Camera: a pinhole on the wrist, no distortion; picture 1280 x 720 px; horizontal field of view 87.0 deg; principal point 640.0 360.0 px. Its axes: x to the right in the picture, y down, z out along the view. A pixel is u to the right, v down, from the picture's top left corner.
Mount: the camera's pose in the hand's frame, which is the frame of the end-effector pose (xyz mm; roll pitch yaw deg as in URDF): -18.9 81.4 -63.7 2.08 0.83 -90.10
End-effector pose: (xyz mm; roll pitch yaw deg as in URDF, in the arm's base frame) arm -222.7 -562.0 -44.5 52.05 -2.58 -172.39
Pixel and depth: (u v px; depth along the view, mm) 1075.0 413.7 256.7
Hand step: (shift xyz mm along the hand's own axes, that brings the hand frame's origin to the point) -8.1 -87.9 191.1
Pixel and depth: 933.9 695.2 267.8
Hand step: 104.2 -39.5 207.0
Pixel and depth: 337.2 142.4 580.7
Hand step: -226.8 334.2 513.5
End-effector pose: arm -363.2 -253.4 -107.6 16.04 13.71 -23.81
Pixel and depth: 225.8 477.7 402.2
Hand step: 37.1 322.4 344.3
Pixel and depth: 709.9 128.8 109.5
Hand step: -60.4 68.6 44.2
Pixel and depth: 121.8 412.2 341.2
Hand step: -4.4 338.6 282.0
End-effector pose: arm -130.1 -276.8 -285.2 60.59 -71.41 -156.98
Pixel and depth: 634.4 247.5 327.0
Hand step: -85.3 79.5 261.1
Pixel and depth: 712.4 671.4 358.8
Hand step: 133.6 37.3 300.3
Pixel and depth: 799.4 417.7 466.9
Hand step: 3.9 -35.8 402.7
